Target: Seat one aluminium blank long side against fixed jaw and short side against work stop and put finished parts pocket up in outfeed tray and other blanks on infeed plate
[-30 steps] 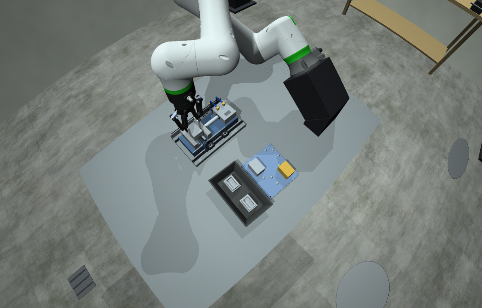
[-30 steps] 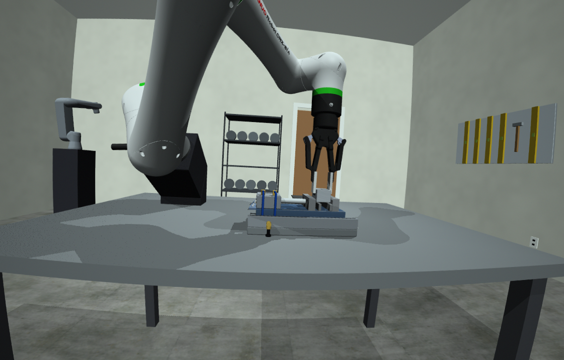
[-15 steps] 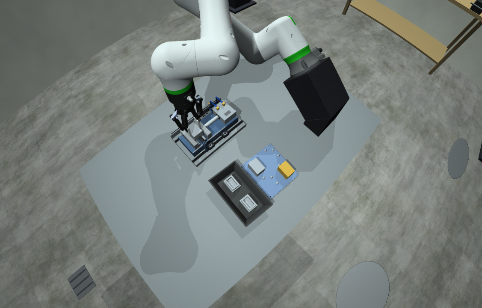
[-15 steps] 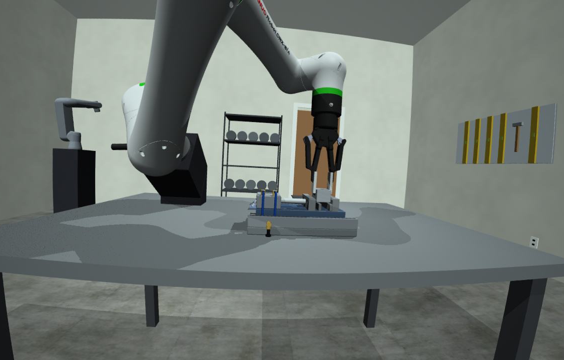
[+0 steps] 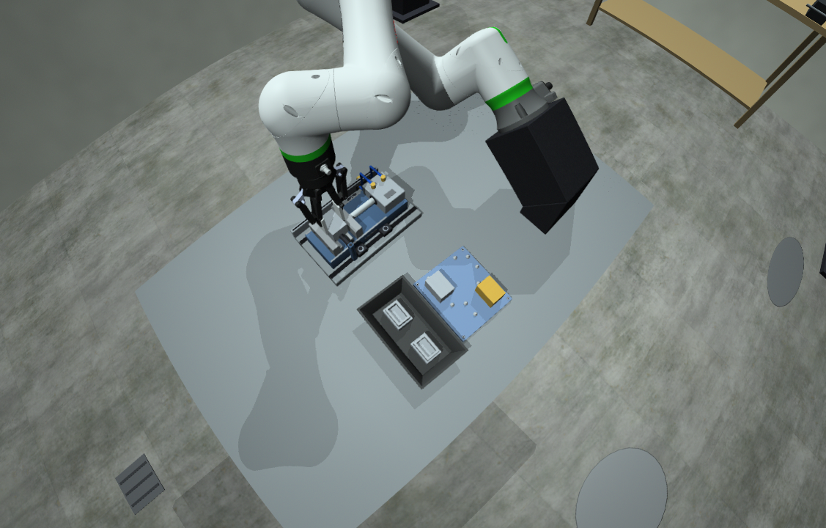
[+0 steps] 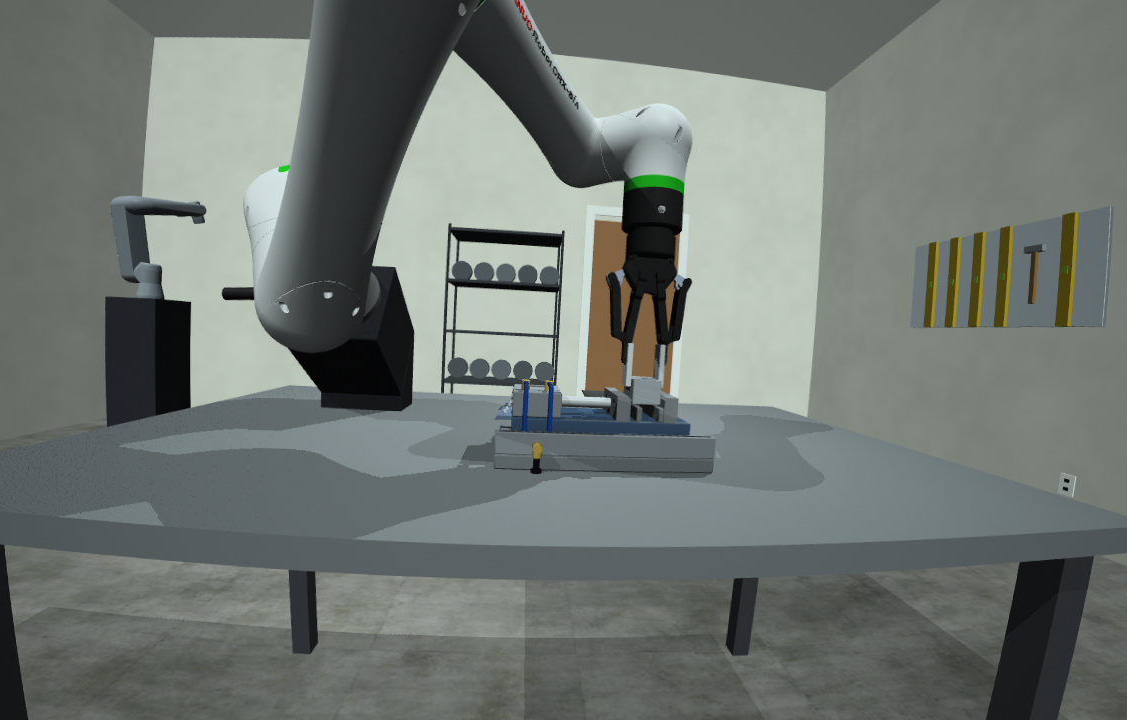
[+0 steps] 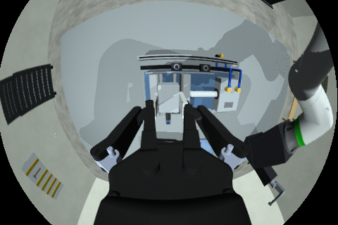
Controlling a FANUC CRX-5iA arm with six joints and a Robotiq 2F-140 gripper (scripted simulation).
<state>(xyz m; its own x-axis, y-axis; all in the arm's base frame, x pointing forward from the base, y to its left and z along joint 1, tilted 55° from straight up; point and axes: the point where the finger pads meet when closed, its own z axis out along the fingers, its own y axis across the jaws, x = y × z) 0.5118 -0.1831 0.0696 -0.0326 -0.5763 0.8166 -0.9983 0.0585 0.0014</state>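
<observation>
My hand is 4 cm above the aluminium blank. The rest, counted from my hand: brass blank: 37 cm to the left, 17 cm behind, 11 cm below; vise: 10 cm below, 7 cm behind.
</observation>
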